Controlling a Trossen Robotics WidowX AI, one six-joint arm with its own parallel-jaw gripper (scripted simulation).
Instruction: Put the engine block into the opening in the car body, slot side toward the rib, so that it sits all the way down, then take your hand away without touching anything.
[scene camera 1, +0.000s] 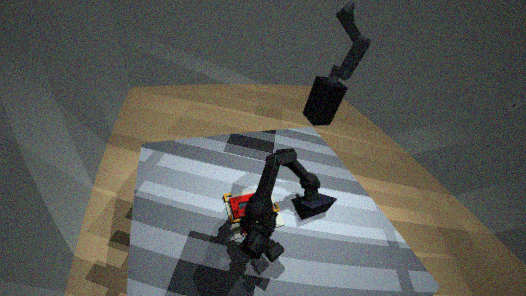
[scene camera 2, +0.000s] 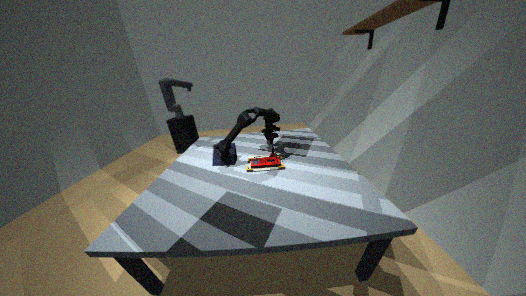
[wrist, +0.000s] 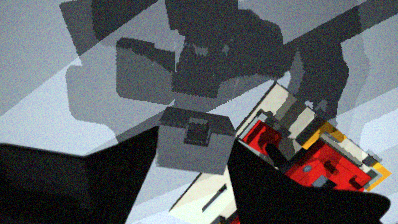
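Note:
Gripper (wrist: 194, 137) holding engine block (wrist: 188, 140).

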